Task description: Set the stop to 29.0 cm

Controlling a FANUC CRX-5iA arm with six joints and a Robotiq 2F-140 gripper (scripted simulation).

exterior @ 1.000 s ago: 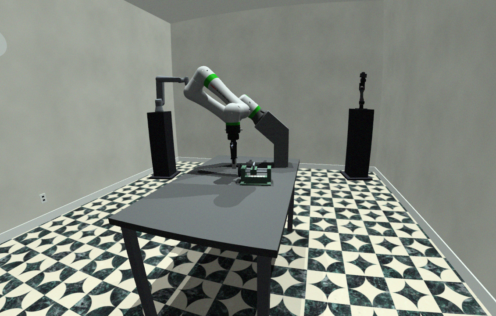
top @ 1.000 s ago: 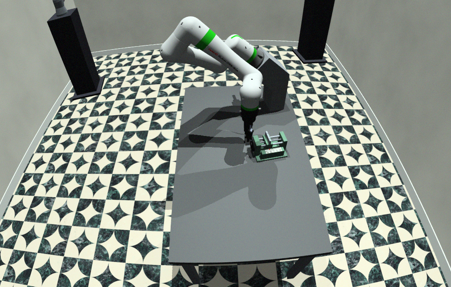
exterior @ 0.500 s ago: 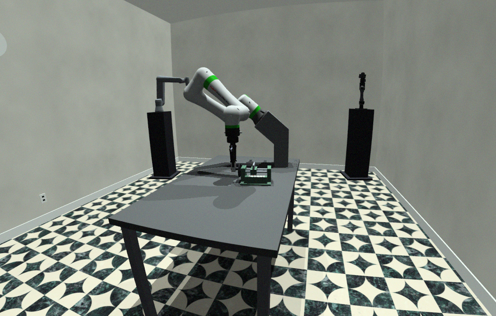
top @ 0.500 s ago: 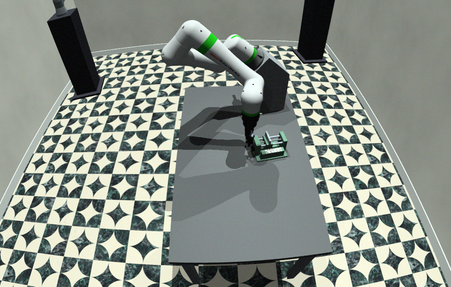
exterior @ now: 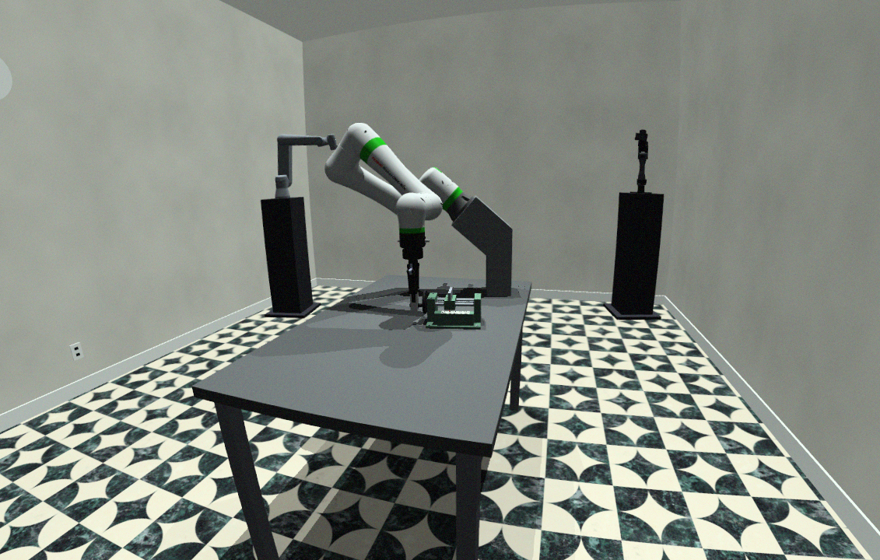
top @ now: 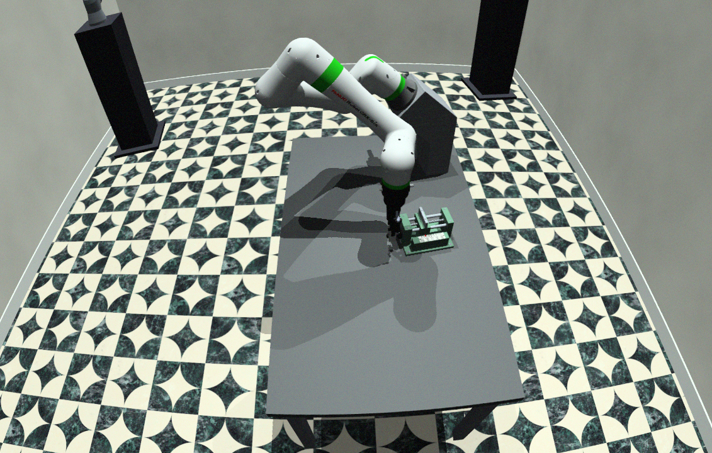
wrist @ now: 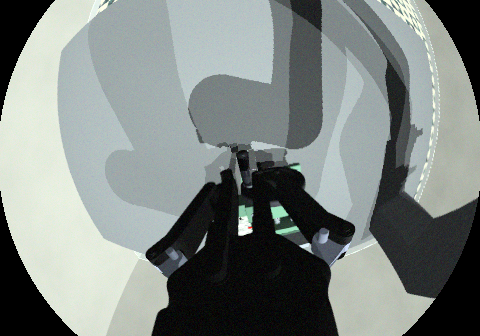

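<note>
Right now my hand is 13 cm to the right of the green stop fixture and 2 cm past it. Also, from my hand: black handwheel 2 cm to the left, 1 cm below, 1 cm behind.
</note>
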